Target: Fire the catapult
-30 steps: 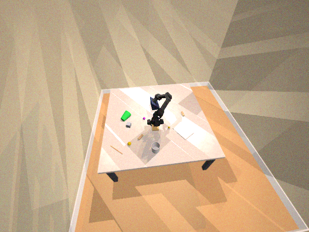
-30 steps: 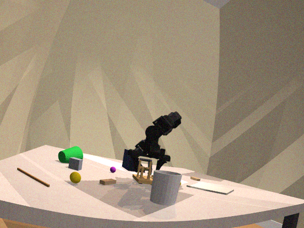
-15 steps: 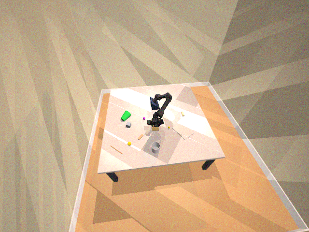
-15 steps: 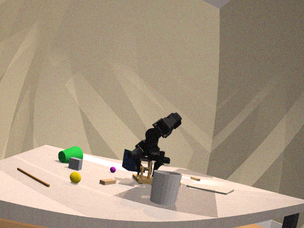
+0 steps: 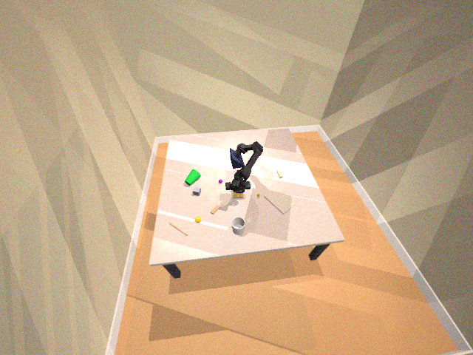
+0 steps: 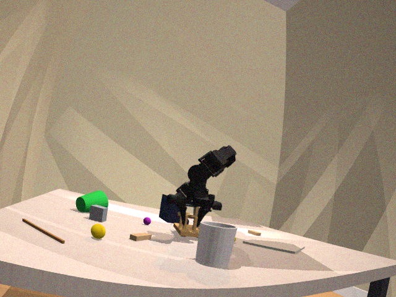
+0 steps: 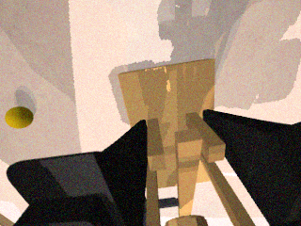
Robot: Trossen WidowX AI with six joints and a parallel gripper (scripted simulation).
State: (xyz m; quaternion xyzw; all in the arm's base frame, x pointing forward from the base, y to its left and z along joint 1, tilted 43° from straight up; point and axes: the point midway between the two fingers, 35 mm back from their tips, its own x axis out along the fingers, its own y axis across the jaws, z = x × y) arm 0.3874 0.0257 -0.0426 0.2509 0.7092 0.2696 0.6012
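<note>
Now: the purple ball 14 cm behind my gripper tip, 13 cm to the right of it and 3 cm below it. Also, from my gripper tip: white mug (30 cm ahead, 2 cm to the right, 1 cm below); wooden catapult (7 cm behind, 2 cm to the left, 2 cm above); small yellow ball (2 cm ahead, 16 cm to the left, 3 cm below).
</note>
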